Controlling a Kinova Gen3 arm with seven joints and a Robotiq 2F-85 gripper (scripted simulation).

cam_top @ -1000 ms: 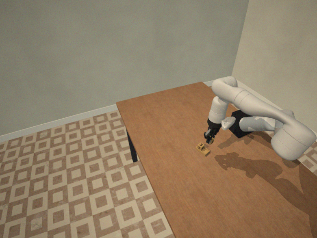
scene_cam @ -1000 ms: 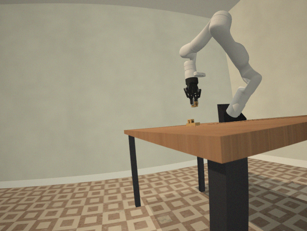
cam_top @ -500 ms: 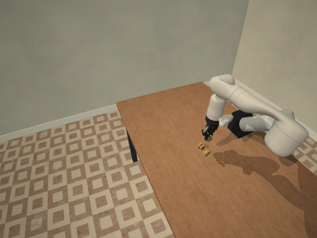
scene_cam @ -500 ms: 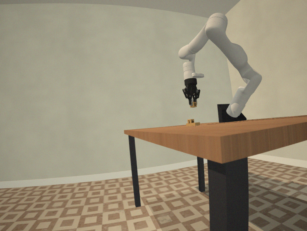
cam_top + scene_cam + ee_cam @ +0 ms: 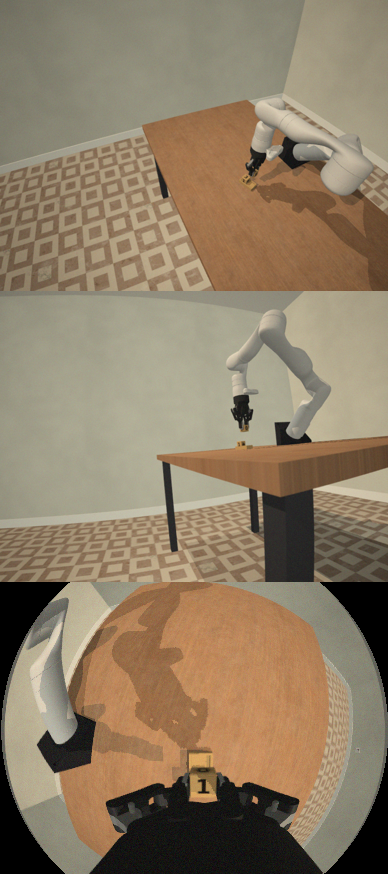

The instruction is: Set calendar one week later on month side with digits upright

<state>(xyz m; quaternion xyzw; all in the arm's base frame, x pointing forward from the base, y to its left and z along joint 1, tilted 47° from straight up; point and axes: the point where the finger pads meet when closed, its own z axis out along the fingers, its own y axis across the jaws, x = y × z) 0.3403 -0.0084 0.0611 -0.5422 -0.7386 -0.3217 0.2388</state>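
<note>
Right now the tray is 10 cm below my hand and 2 cm to the right of it.
</note>
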